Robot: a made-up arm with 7 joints. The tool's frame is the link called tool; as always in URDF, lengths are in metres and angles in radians. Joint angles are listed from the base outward. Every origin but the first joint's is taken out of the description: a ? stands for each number. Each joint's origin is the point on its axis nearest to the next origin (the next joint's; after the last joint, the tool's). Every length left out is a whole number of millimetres.
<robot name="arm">
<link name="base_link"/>
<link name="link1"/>
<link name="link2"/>
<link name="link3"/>
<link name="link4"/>
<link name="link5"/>
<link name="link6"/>
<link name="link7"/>
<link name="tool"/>
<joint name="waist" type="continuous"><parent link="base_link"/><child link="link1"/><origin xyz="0.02 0.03 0.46"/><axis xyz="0 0 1"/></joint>
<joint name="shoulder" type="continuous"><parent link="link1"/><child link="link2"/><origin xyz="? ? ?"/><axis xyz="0 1 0"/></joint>
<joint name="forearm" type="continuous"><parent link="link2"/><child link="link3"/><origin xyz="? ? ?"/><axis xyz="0 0 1"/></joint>
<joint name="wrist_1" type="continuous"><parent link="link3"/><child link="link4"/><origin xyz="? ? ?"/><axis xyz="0 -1 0"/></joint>
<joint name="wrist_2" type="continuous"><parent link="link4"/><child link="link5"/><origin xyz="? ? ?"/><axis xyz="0 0 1"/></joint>
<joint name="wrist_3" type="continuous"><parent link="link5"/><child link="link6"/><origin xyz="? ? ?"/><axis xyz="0 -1 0"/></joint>
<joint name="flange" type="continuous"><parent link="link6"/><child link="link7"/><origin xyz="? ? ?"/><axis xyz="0 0 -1"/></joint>
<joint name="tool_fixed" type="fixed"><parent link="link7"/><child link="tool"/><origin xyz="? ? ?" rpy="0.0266 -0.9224 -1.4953"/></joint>
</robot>
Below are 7 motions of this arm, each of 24 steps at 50 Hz.
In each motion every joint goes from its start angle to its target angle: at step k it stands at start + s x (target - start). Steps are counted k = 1, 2, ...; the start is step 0. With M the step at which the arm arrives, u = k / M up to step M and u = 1 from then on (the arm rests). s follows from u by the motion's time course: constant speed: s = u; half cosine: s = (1 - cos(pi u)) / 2; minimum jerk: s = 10 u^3 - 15 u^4 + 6 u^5.
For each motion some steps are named. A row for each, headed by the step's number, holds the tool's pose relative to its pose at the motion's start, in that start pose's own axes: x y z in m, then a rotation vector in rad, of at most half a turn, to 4 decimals.
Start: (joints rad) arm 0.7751 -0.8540 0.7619 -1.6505 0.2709 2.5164 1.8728
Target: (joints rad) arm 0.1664 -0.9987 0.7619 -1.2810 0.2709 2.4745 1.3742
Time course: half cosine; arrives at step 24
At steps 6, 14, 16, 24:
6: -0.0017 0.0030 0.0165 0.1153 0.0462 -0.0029
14: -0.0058 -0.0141 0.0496 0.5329 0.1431 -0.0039
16: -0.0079 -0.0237 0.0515 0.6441 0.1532 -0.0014
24: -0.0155 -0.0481 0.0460 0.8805 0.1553 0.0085

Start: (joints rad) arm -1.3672 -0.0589 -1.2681 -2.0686 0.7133 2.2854 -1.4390
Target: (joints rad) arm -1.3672 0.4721 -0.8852 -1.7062 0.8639 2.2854 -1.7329
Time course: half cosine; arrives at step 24
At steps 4, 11, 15, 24:
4: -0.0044 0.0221 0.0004 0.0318 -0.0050 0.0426
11: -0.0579 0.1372 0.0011 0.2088 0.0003 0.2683
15: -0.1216 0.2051 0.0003 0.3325 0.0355 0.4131
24: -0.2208 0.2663 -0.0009 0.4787 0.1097 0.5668

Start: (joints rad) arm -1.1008 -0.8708 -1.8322 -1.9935 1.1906 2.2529 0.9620
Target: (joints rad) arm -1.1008 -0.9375 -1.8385 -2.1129 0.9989 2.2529 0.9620
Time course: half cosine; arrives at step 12
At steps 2, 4, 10, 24:
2: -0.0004 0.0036 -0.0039 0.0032 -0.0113 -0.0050
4: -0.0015 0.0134 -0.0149 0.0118 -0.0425 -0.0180
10: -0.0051 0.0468 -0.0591 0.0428 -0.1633 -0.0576
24: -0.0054 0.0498 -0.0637 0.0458 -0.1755 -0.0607

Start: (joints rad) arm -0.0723 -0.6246 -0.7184 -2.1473 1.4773 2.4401 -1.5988
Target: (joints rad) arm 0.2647 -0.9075 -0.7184 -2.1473 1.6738 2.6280 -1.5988
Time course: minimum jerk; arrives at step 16
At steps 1, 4, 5, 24:
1: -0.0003 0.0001 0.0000 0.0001 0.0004 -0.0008
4: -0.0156 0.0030 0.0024 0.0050 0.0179 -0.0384
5: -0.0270 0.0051 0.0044 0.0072 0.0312 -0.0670
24: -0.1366 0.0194 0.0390 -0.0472 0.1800 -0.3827

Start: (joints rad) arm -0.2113 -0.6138 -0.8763 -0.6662 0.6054 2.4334 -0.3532
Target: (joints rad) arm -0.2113 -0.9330 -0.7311 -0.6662 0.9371 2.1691 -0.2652
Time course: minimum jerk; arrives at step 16
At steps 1, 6, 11, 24:
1: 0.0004 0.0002 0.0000 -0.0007 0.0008 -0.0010
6: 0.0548 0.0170 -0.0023 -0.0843 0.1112 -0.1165
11: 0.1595 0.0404 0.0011 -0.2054 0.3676 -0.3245
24: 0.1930 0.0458 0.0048 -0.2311 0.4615 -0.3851

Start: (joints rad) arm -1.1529 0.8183 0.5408 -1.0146 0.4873 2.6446 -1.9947
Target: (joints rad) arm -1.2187 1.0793 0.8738 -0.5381 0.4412 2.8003 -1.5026
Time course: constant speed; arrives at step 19
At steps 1, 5, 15, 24:
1: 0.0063 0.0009 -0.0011 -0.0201 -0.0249 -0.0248
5: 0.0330 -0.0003 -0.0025 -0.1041 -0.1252 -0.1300
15: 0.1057 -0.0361 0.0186 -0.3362 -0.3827 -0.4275
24: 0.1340 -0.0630 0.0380 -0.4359 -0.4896 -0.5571

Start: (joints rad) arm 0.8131 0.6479 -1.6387 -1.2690 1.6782 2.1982 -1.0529
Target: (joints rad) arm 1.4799 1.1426 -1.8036 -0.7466 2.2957 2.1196 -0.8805
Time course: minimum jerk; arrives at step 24
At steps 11, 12, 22, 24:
11: -0.2737 0.1209 0.1720 0.2070 0.4431 -0.0292
12: -0.3197 0.1341 0.2194 0.2386 0.5349 -0.0295
22: -0.5319 0.1305 0.6099 0.3857 1.1701 0.0349
24: -0.5331 0.1296 0.6145 0.3867 1.1770 0.0364

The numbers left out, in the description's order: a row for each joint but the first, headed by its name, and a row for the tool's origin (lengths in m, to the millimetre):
shoulder: -0.01 0.01 0
forearm: -0.02 0 0.21
wrist_1: 0.05 -0.01 0
wrist_2: -0.1 0 0.53
wrist_3: 0 0 0
flange: 0.15 0 0.02
tool: -0.01 0.01 0

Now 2 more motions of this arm.
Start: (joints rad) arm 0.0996 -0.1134 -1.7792 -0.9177 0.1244 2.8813 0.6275
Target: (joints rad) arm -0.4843 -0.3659 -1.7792 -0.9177 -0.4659 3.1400 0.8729
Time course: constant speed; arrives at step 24
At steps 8, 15, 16, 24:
8: 0.0735 0.0608 -0.0350 0.2260 -0.1560 -0.1097
15: 0.1463 0.1093 -0.0499 0.4247 -0.2806 -0.1845
16: 0.1572 0.1158 -0.0508 0.4530 -0.2977 -0.1934
24: 0.2486 0.1626 -0.0480 0.6755 -0.4295 -0.2479

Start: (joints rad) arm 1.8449 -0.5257 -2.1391 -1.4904 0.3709 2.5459 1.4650
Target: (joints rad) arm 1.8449 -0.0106 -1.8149 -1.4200 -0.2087 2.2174 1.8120
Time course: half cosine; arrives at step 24
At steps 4, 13, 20, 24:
4: 0.0010 -0.0370 0.0099 0.0454 -0.0102 0.0208
13: 0.0410 -0.3121 0.0236 0.4145 -0.0623 0.1064
20: 0.0981 -0.4944 -0.0325 0.7080 -0.0526 0.0990
24: 0.1101 -0.5241 -0.0482 0.7619 -0.0446 0.0923

